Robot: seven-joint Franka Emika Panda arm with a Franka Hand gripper.
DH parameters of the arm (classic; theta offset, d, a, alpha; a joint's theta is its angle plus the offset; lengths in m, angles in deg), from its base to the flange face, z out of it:
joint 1: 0 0.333 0 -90
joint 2: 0 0 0 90
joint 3: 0 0.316 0.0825 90
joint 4: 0 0 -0.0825 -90
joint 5: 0 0.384 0 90
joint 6: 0 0 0.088 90
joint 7: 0 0.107 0 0
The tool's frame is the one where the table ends.
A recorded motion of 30 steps. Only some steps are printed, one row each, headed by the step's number.
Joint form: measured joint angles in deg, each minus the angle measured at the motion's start. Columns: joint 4, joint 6, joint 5, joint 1, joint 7, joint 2, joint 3.
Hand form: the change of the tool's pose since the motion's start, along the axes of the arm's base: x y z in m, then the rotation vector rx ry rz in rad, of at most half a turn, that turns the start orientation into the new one. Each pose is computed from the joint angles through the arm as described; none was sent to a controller.
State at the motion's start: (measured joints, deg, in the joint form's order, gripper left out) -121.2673 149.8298 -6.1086 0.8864 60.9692 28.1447 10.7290
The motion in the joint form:
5: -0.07 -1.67 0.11 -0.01 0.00 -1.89 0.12
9: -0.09 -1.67 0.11 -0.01 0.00 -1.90 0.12
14: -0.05 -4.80 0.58 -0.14 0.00 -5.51 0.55
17: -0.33 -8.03 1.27 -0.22 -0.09 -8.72 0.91
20: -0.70 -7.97 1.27 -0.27 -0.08 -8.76 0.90
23: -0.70 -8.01 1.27 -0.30 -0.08 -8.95 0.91
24: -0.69 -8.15 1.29 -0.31 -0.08 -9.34 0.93
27: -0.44 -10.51 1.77 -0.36 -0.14 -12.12 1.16
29: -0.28 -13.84 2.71 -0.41 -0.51 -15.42 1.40
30: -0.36 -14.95 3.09 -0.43 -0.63 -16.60 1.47
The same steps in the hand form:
5: 0.0011 0.0003 0.0158 -0.0056 -0.0034 0.0010
9: 0.0009 0.0003 0.0157 -0.0057 -0.0032 0.0011
14: 0.0026 0.0019 0.0473 -0.0118 -0.0129 0.0000
17: -0.0003 0.0029 0.0724 -0.0179 -0.0077 -0.0021
20: -0.0022 0.0020 0.0703 -0.0189 -0.0030 -0.0029
23: -0.0020 0.0018 0.0721 -0.0190 -0.0057 -0.0032
24: -0.0017 0.0018 0.0758 -0.0192 -0.0102 -0.0034
27: -0.0017 0.0027 0.1014 -0.0222 -0.0218 -0.0057
29: -0.0051 0.0033 0.1298 -0.0242 -0.0230 -0.0076
30: -0.0073 0.0033 0.1390 -0.0244 -0.0222 -0.0091

